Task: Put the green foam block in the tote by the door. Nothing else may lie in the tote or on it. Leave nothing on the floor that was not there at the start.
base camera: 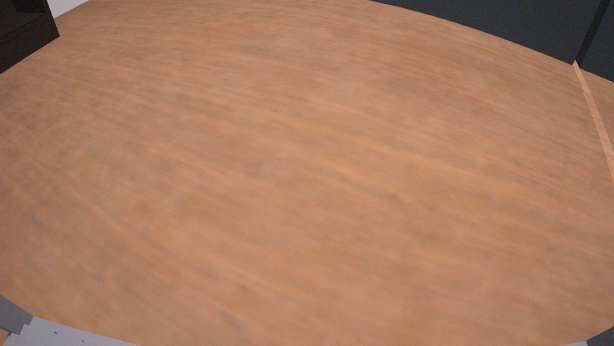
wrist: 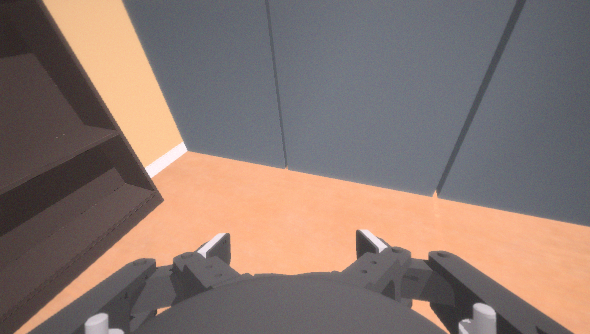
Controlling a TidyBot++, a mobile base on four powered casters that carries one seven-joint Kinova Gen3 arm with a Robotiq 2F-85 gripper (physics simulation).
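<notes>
My gripper is open, its two fingertips wide apart at the lower middle of the wrist view, with floor showing between them and no object there. The green foam block, the tote and the door do not show in the base camera view or in the wrist view.
A dark brown shelf unit stands at the left. Dark blue-grey wall panels run across the back, beside a yellow wall with a white baseboard. A light strip lies along the wooden floor at the right.
</notes>
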